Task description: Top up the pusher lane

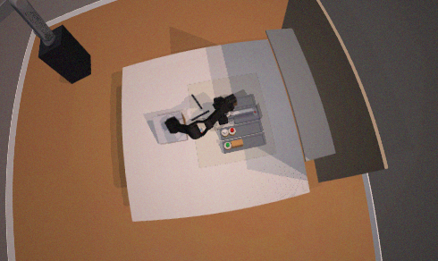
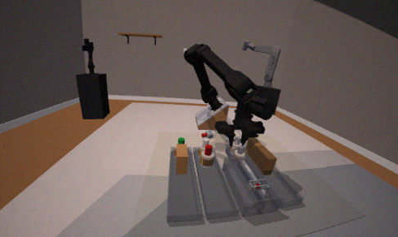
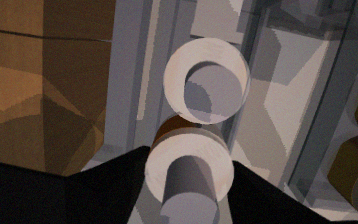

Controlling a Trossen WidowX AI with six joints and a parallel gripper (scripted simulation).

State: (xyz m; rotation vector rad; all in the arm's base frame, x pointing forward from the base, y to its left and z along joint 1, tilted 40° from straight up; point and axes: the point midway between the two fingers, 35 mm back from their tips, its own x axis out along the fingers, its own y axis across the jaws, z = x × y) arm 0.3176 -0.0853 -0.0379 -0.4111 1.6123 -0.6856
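My gripper tip is now 14 cm short of the sprung lane, 4 cm to the left of it and 3 cm above it. The rest, counted from my gripper tip: pale pusher plate 15 cm ahead, 5 cm to the right.
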